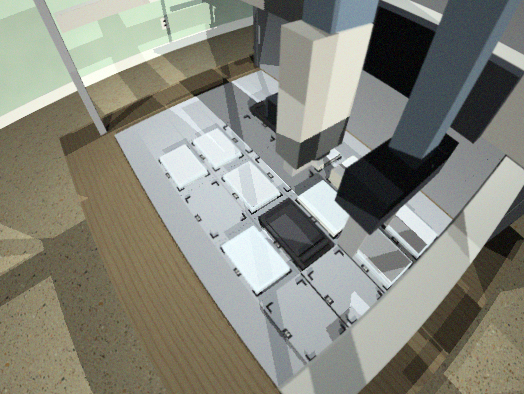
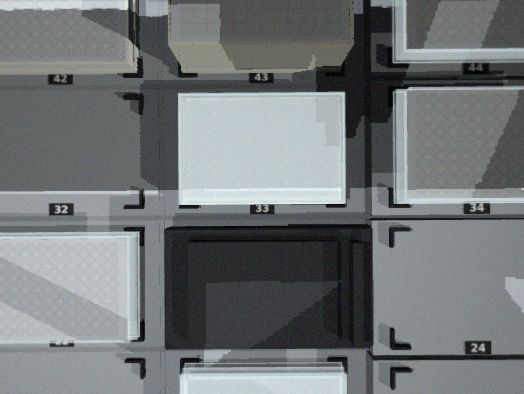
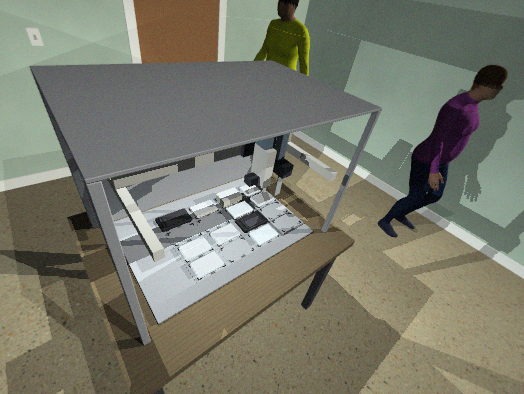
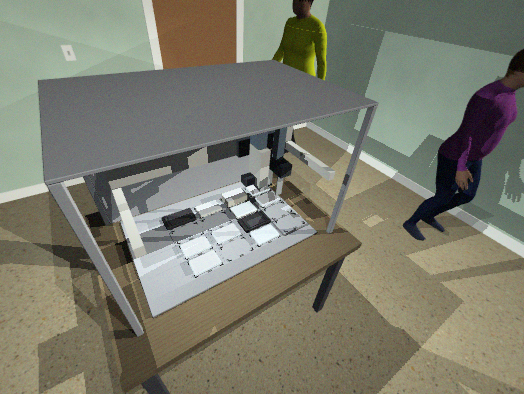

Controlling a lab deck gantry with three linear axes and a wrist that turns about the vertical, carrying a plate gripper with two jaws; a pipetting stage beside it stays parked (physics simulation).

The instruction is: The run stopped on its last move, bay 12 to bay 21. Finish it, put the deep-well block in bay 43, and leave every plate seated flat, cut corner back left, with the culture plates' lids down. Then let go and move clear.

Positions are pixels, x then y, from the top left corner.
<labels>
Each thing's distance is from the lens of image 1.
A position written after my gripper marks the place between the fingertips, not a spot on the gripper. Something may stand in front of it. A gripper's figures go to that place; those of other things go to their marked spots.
my gripper [image 1: 362, 234]: 0.50 m
bay 12 [image 1: 220, 214]: 0.69 m
</labels>
